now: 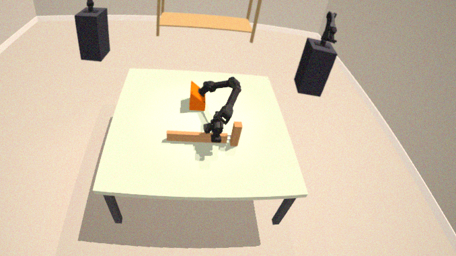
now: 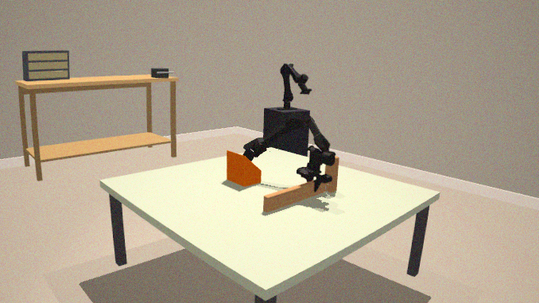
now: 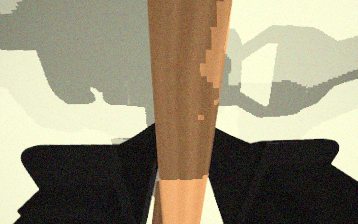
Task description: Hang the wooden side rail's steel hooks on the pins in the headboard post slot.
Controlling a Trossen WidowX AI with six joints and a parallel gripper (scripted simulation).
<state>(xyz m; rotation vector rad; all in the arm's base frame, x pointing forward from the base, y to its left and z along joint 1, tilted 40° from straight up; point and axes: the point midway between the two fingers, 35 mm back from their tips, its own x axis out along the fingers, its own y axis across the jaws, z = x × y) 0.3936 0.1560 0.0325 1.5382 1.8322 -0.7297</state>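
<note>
My gripper tip is now 10 mm past the upright headboard post, 130 mm to the right of it and 70 mm below it.
</note>
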